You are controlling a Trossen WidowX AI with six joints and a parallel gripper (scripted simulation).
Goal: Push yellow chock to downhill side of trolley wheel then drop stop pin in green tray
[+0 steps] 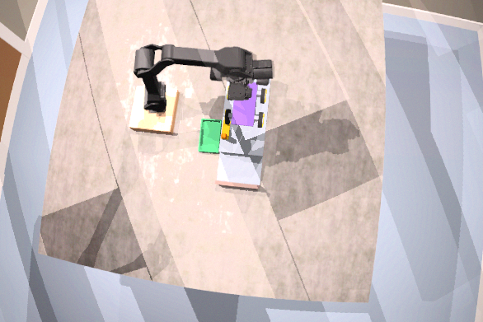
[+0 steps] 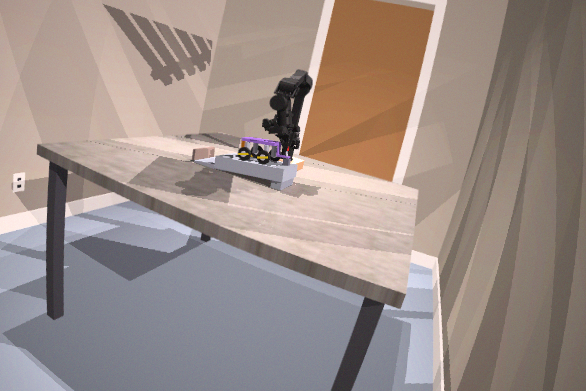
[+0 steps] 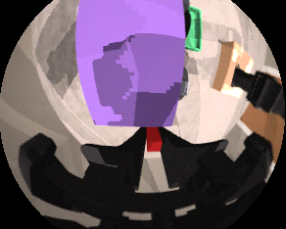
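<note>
My gripper tip is 170 mm to the left of the green tray, 140 mm above it and 130 mm past it. From my gripper tip the other things lie so: grey ramp: 110 mm to the right, 90 mm below; then red-headed stop pin: right at my gripper tip; then purple trolley: 100 mm to the right, 20 mm below.
</note>
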